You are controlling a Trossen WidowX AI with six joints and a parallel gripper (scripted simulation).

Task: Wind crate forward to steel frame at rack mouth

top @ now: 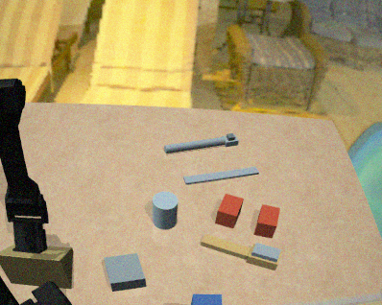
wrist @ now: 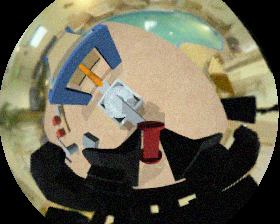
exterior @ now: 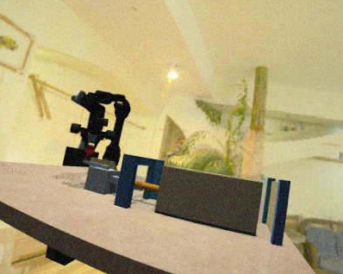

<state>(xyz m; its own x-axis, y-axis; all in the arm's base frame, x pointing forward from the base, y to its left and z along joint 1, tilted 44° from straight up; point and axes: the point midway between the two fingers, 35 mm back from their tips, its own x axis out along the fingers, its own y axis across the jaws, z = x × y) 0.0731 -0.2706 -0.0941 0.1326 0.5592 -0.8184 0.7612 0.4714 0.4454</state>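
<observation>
Now: the red spool-shaped piece 10 mm to the left of my gripper tip, 10 mm below it and 10 mm behind it. The rest, counted from my gripper tip: winch handle (40 mm below, 20 mm ahead, 10 mm to the left); then grey winch (110 mm below, 70 mm ahead); then blue frame (240 mm ahead, 40 mm below, 10 mm to the right).
</observation>
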